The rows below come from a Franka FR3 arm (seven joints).
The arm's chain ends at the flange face. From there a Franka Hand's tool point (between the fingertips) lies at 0.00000 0.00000 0.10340 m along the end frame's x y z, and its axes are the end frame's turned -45 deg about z.
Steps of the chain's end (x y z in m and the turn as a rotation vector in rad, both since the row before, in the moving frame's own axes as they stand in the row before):
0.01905, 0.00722, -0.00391, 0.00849, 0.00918, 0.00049
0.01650, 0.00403, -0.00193, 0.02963, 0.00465, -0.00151
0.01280, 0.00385, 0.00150, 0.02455, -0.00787, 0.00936
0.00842, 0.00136, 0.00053, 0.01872, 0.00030, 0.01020
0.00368, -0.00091, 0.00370, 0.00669, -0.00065, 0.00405
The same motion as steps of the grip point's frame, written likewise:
0.00966, 0.01863, -0.00392, -0.00049, 0.01249, 0.00049
0.01132, 0.01269, -0.00198, 0.01766, 0.02424, -0.00151
0.00756, 0.00941, 0.00147, 0.02292, 0.01179, 0.00936
0.00639, 0.00558, 0.00051, 0.01302, 0.01345, 0.01020
0.00369, 0.00142, 0.00370, 0.00519, 0.00427, 0.00405

